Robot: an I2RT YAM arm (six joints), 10 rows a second.
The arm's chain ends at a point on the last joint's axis. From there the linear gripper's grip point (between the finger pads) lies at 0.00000 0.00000 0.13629 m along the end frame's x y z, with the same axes.
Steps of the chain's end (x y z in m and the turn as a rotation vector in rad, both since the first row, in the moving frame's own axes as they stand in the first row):
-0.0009, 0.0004, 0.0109, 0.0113, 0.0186, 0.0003
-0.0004, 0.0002, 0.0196, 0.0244, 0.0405, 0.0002
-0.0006, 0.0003, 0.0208, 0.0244, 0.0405, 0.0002
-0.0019, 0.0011, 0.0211, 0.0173, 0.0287, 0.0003
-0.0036, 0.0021, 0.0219, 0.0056, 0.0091, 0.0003
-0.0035, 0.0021, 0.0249, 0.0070, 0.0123, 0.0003
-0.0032, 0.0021, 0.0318, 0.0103, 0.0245, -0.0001
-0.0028, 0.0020, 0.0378, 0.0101, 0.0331, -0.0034
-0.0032, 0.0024, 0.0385, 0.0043, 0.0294, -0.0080
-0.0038, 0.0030, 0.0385, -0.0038, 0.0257, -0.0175
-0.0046, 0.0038, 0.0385, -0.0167, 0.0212, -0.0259
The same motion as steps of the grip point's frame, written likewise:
0.0016, -0.0011, 0.0109, 0.0113, 0.0186, 0.0003
0.0051, -0.0031, 0.0194, 0.0244, 0.0405, 0.0002
0.0049, -0.0030, 0.0206, 0.0244, 0.0405, 0.0002
0.0020, -0.0013, 0.0210, 0.0173, 0.0287, 0.0003
-0.0024, 0.0013, 0.0219, 0.0056, 0.0091, 0.0003
-0.0018, 0.0011, 0.0249, 0.0070, 0.0123, 0.0003
0.0001, 0.0007, 0.0318, 0.0103, 0.0245, -0.0001
0.0017, 0.0006, 0.0377, 0.0101, 0.0331, -0.0034
0.0008, 0.0018, 0.0384, 0.0043, 0.0294, -0.0080
-0.0003, 0.0035, 0.0385, -0.0038, 0.0257, -0.0175
-0.0017, 0.0060, 0.0385, -0.0167, 0.0212, -0.0259

